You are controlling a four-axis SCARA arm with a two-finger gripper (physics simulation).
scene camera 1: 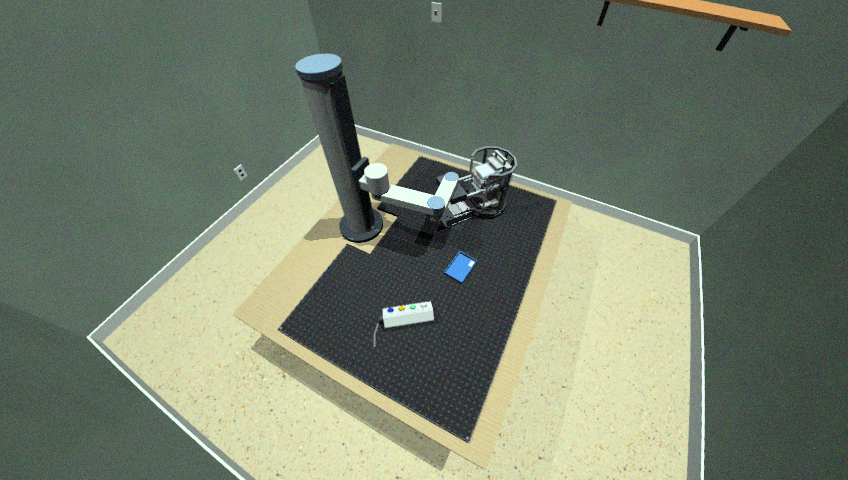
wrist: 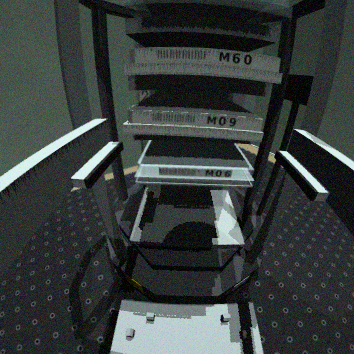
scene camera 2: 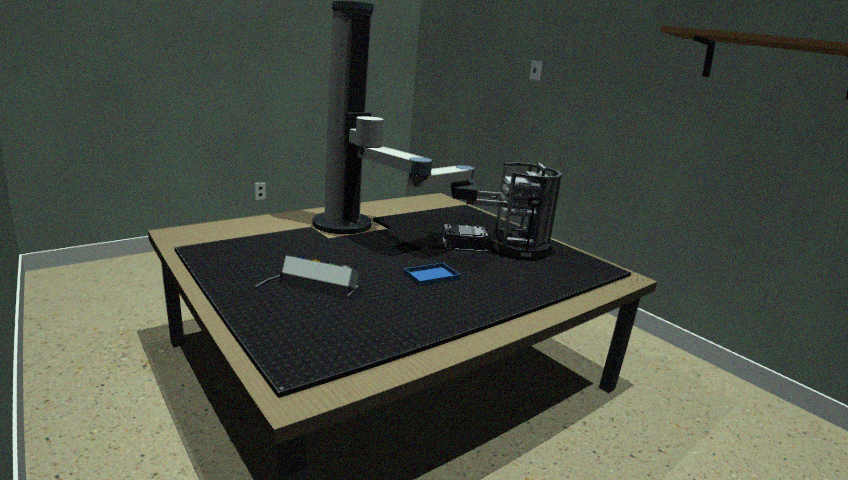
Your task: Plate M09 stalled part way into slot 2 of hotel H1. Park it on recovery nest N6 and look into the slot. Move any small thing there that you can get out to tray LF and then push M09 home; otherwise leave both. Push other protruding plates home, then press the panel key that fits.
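Places are measured from the arm's base along level axes (x ahead, y left, z up), in metres.
Where they show: gripper, fingertip midpoint: (scene camera 1: 476,183) (wrist: 200,135) (scene camera 2: 504,200); arm's base, origin of the base link: (scene camera 1: 361,225) (scene camera 2: 342,224).
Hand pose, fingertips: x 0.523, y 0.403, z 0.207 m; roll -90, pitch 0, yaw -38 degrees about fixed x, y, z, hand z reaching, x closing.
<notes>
Each offset is from my fingertips to the top centre of the thing. Level surfaces: height alone.
Hotel H1 (scene camera 1: 512,168) (scene camera 2: 555,208) (wrist: 100,65) is a dark round cage holding stacked plates. In the wrist view, plate M09 @(dy +0.052, dx +0.031, dz +0.016 m) (wrist: 200,120) sits level between plate M60 @(dy +0.049, dx +0.035, dz +0.049 m) (wrist: 200,57) above and clear plate M06 @(dy +0.050, dx +0.034, dz -0.022 m) (wrist: 185,173) below. How far each protrudes is hard to tell. My gripper (scene camera 1: 473,186) (scene camera 2: 502,198) (wrist: 200,135) is open and empty, its fingers spread wide in front of the hotel at about M06's height. A low white-topped nest @(dy -0.108, dx -0.077, dz -0.124 m) (scene camera 1: 457,211) (scene camera 2: 465,230) (wrist: 180,332) with small pegs stands in front of the hotel; its label is not readable. Slot interiors are dark.
A blue tray @(dy -0.414, dx +0.099, dz -0.177 m) (scene camera 1: 458,270) (scene camera 2: 433,274) lies on the black mat @(dz -0.194 m) (scene camera 1: 380,273) (scene camera 2: 357,321). A white key panel @(dy -0.772, dx -0.005, dz -0.110 m) (scene camera 1: 408,317) (scene camera 2: 318,272) with blue, orange, green and white keys stands farther from the hotel. The arm's column (scene camera 1: 342,154) (scene camera 2: 345,136) rises at the table's back.
</notes>
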